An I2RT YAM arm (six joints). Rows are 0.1 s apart.
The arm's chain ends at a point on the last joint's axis. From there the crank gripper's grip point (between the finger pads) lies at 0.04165 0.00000 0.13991 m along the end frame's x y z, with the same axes.
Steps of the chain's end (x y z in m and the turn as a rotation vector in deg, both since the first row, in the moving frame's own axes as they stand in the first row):
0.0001, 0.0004, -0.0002, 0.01, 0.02, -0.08
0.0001, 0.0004, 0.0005, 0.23, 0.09, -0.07
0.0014, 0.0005, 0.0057, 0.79, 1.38, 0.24
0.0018, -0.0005, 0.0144, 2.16, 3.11, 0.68
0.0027, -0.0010, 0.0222, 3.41, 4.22, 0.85
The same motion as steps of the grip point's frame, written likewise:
0.0001, 0.0003, -0.0002, 0.01, 0.02, -0.08
0.0003, -0.0002, 0.0004, 0.23, 0.09, -0.07
0.0048, -0.0012, 0.0046, 0.79, 1.38, 0.24
0.0094, -0.0052, 0.0118, 2.16, 3.11, 0.68
0.0129, -0.0085, 0.0185, 3.41, 4.22, 0.85

